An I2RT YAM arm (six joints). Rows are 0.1 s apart.
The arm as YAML. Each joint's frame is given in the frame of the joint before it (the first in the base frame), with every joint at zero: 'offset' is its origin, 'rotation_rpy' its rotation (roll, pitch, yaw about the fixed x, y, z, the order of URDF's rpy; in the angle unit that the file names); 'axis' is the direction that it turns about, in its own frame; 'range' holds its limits. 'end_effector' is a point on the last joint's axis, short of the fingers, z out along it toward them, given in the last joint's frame.
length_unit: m
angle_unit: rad
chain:
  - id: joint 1
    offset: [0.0, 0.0, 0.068]
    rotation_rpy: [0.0, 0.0, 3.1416]
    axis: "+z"
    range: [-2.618, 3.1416]
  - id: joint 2
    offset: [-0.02, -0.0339, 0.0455]
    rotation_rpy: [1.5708, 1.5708, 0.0]
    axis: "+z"
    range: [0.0, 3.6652]
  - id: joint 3
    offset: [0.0, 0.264, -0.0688]
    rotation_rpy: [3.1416, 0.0, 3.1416]
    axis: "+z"
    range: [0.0, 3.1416]
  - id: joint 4
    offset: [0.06, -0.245, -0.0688]
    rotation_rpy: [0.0, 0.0, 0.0]
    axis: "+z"
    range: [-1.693, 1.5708]
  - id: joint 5
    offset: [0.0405, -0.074, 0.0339]
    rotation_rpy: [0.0, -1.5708, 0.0]
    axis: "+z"
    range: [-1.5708, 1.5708]
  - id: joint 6
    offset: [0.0, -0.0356, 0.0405]
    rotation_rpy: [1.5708, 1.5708, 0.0]
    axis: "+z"
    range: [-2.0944, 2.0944]
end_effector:
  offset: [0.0, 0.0, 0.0]
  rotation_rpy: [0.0, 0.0, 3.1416]
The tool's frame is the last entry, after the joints.
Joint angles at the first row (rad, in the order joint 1, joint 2, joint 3, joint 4, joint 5, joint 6):
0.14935, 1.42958, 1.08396, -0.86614, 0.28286, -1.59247
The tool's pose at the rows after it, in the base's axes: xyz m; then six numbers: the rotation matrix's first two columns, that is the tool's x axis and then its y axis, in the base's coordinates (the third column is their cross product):
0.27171 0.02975 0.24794 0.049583 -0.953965 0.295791 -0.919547 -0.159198 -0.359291
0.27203 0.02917 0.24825 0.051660 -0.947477 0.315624 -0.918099 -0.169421 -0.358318
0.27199 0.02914 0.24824 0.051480 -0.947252 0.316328 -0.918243 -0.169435 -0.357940
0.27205 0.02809 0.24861 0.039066 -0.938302 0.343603 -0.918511 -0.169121 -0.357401
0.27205 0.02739 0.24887 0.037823 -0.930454 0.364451 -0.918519 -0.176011 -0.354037
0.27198 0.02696 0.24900 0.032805 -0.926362 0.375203 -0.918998 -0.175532 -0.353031
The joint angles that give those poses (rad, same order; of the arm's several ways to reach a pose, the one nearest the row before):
0.14935, 1.42957, 1.08397, -0.85090, 0.31453, -1.59247
0.14934, 1.42958, 1.08396, -0.84783, 0.33284, -1.60354
0.14935, 1.42957, 1.08394, -0.84820, 0.33360, -1.60353
0.14934, 1.42959, 1.08396, -0.84782, 0.36488, -1.60354
0.14935, 1.42957, 1.08397, -0.84785, 0.38586, -1.61116
0.14935, 1.42959, 1.08399, -0.84861, 0.39845, -1.61078

